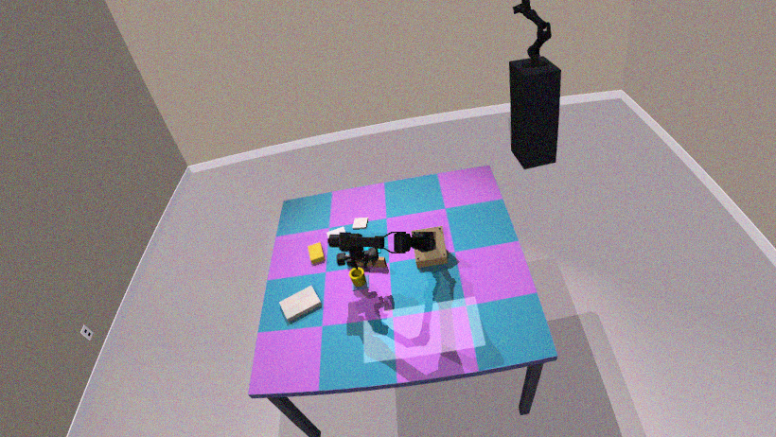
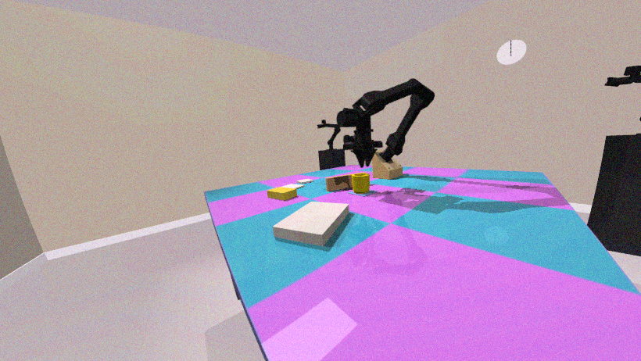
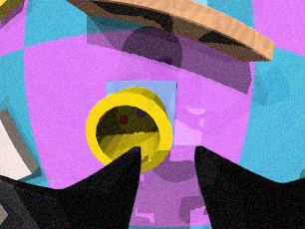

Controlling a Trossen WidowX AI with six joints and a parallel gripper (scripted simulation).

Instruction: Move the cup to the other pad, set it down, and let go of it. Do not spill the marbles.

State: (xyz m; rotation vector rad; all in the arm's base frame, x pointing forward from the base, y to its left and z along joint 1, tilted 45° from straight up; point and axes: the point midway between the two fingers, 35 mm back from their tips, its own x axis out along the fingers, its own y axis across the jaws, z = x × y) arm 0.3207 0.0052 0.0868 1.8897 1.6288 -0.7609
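The yellow cup lies 60 mm below my gripper tip and 30 mm ahead of it. Round my gripper tip: cyan pad (210 mm to the right, 110 mm below, 60 mm behind); white block (330 mm ahead, 80 mm below, 60 mm to the left); wooden arch block (100 mm to the right, 80 mm below, 10 mm behind).
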